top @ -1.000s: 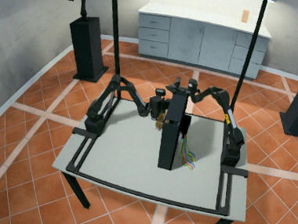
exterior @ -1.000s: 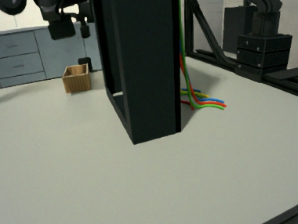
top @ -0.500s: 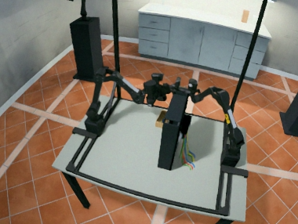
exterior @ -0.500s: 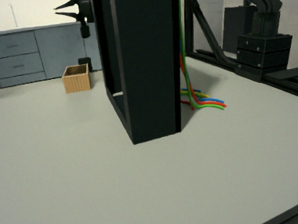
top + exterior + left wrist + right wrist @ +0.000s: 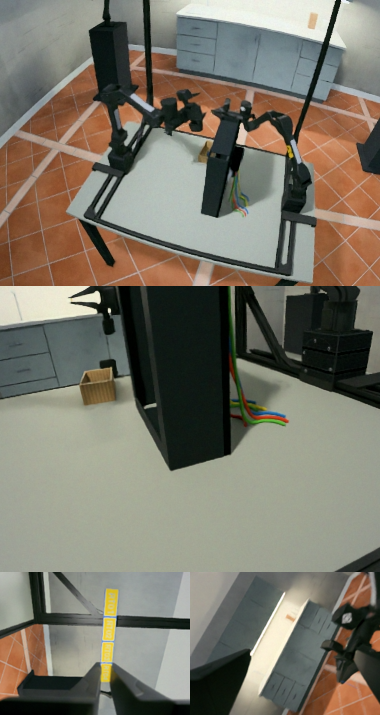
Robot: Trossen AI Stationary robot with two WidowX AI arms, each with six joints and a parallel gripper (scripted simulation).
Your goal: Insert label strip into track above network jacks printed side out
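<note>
The yellow label strip is 30 mm to the right of my left hand and 30 mm ahead of it. The rest, counted from my left hand: small box 210 mm below, 110 mm ahead.
</note>
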